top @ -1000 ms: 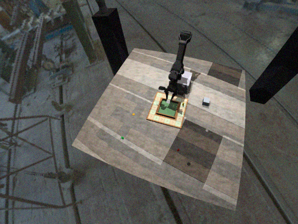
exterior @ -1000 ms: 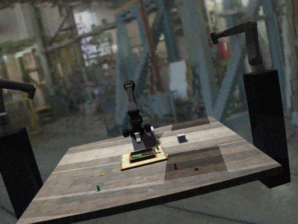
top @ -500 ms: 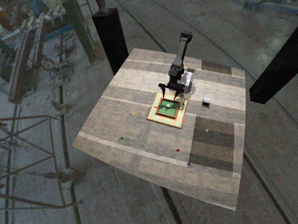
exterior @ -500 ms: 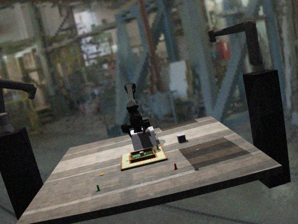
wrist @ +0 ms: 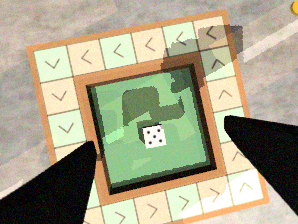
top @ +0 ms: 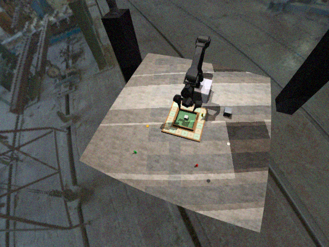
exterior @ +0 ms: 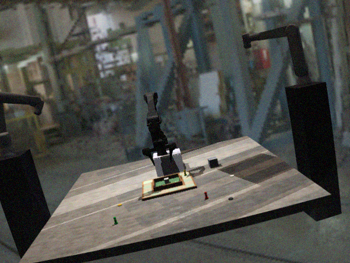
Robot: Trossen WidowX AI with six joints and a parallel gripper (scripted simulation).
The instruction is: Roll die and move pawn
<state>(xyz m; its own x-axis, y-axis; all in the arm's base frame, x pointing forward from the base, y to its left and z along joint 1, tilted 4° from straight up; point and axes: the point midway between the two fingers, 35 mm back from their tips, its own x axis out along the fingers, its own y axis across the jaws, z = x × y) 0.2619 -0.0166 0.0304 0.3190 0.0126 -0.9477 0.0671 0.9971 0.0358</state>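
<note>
Now: the yellow pawn 7 cm behind my gripper tip, 11 cm to the left of it and 10 cm below it. The rest, counted from my gripper tip: grey cube: 14 cm behind, 30 cm to the left, 10 cm below; then white die: 1 cm behind, 10 cm below; then yellow disc: 12 cm ahead, 27 cm to the right, 13 cm below.
</note>
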